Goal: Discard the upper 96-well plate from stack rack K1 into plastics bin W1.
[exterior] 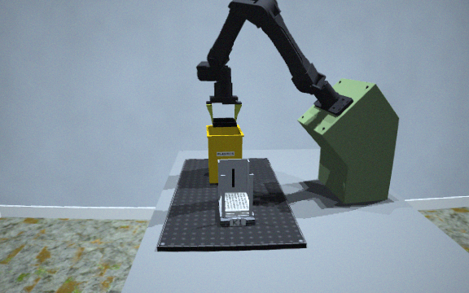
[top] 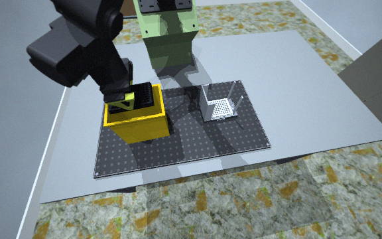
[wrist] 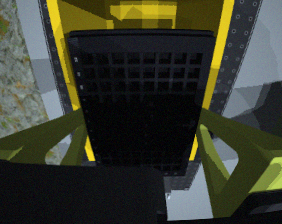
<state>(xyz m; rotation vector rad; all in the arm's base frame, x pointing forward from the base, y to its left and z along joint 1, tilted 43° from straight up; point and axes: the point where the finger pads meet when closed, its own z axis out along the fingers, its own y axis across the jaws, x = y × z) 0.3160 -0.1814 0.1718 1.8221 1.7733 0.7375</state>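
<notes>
Right now my hand is 13 cm above the yellow plastics bin W1. Round my hand: black 96-well plate: right at my hand; then white 96-well plate: 31 cm to the left, 19 cm below.
</notes>
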